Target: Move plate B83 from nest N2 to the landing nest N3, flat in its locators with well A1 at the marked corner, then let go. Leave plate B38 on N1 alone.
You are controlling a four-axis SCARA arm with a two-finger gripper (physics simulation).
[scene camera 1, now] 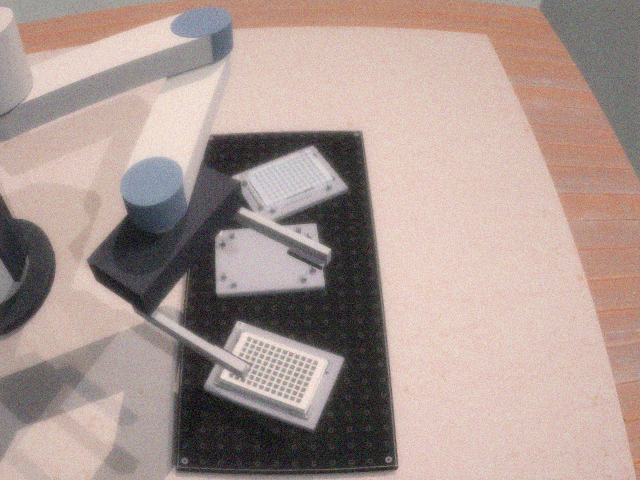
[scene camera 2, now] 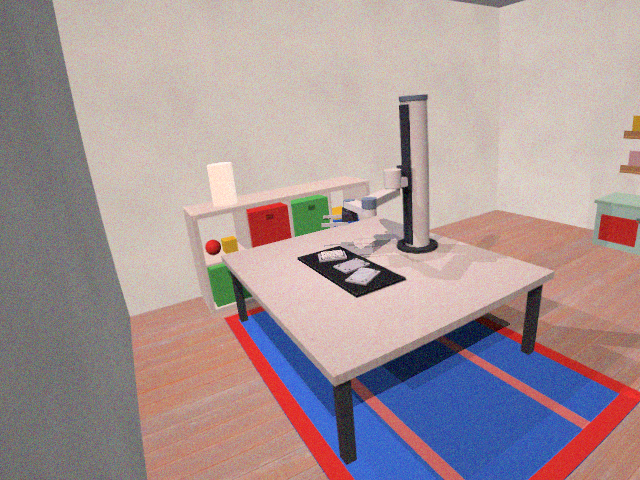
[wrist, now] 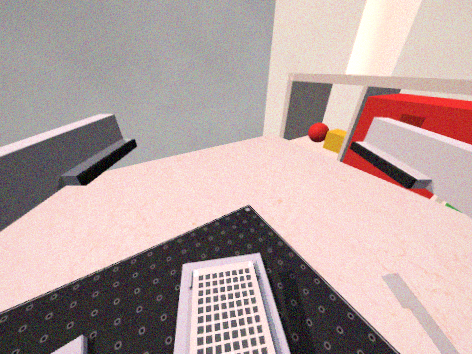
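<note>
My gripper is open and empty, well above the board. In scene camera 1 one finger crosses over the bare middle nest, the other over a cream well plate. That plate sits in the nest at the board's lower end. A paler, translucent-looking plate sits in the nest at the upper end. Plate labels, nest labels and the A1 marks are not readable. A corner of the middle nest shows in the wrist view.
The nests stand on a black perforated board on the table. The arm's column rises behind the board. A low shelf unit with coloured bins stands past the table.
</note>
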